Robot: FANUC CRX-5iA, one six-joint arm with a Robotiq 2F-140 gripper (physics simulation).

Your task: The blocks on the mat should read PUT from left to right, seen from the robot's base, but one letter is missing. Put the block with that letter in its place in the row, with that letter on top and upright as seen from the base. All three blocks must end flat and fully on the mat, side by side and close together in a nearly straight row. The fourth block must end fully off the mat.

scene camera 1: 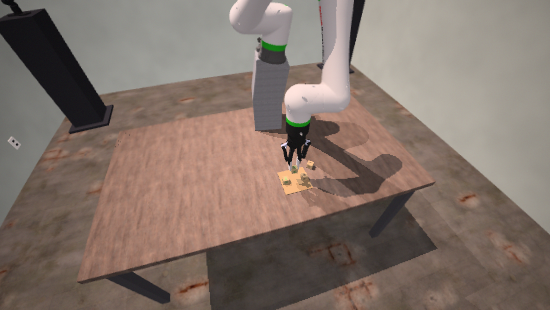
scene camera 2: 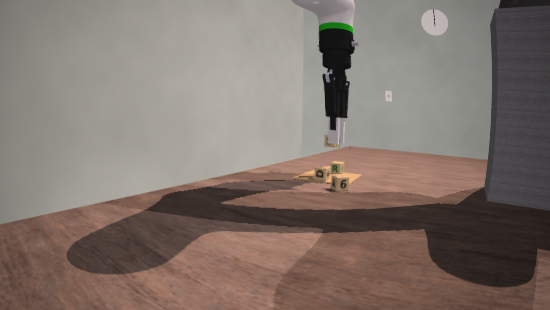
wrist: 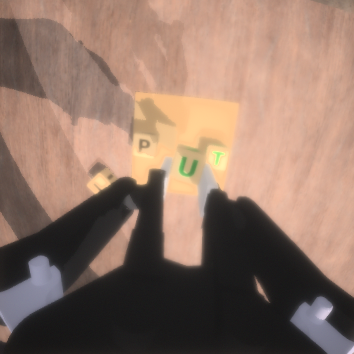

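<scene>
My gripper (scene camera 1: 295, 164) (scene camera 2: 336, 134) (wrist: 184, 171) is shut on the U block (scene camera 1: 294, 170) (scene camera 2: 328, 141) (wrist: 188, 165), whose green U faces up and reads upright in the wrist view. It hangs well above the mat (scene camera 1: 295, 189) (scene camera 2: 354, 177) (wrist: 200, 112). The P block (scene camera 1: 304, 178) (scene camera 2: 321, 173) (wrist: 144, 145) sits on the mat's left part in the wrist view, the T block (scene camera 1: 286, 180) (scene camera 2: 337, 167) (wrist: 217, 158) on its right part, with a gap between them. The U block appears over that gap in the wrist view, partly covering it.
The fourth block (scene camera 1: 310, 164) (scene camera 2: 340, 183) (wrist: 101, 181) lies off the mat, on the P block's side and nearer the base. Scene camera 2 shows a 6 on its side. The grey base pedestal (scene camera 1: 269, 95) (scene camera 2: 520, 110) stands at the table's back.
</scene>
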